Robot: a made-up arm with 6 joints.
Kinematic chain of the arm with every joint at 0, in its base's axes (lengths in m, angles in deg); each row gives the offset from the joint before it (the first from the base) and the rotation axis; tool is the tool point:
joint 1: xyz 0 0 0.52 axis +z
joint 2: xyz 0 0 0 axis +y
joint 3: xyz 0 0 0.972 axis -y
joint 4: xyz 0 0 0 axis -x
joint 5: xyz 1.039 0 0 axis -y
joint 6: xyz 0 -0.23 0 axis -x
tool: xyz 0 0 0
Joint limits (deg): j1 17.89..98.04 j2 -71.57..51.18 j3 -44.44..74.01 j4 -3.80..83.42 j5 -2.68..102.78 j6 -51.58..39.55
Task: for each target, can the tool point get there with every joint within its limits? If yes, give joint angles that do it. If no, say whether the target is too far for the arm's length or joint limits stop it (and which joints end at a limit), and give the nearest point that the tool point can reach.
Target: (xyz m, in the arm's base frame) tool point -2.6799 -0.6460 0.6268
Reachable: no: too far | nearest point -1.8080 -0.6113 1.2261 | short by 1.059 m
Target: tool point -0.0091 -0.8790 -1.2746
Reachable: no: joint limits stop it (at a limit: joint 1, joint 2, joint 3, joint 4) | nearest point 0.6799 -0.0217 0.0968 | short by 1.758 m
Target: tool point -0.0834 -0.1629 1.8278
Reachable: yes | joints 40.42 -59.99 -21.20 72.30 10.09 29.01
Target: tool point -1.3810 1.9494 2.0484
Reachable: no: too far | nearest point -0.2033 1.6275 1.7232 | short by 1.263 m
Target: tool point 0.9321 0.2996 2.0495
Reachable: yes | joints 27.27 4.46 27.66 45.64 68.24 0.19
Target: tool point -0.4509 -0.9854 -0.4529
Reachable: no: joint limits stop it (at a limit: joint 1, joint 2, joint 3, joint 4) | nearest point 0.6799 -0.0217 0.0968 | short by 1.584 m
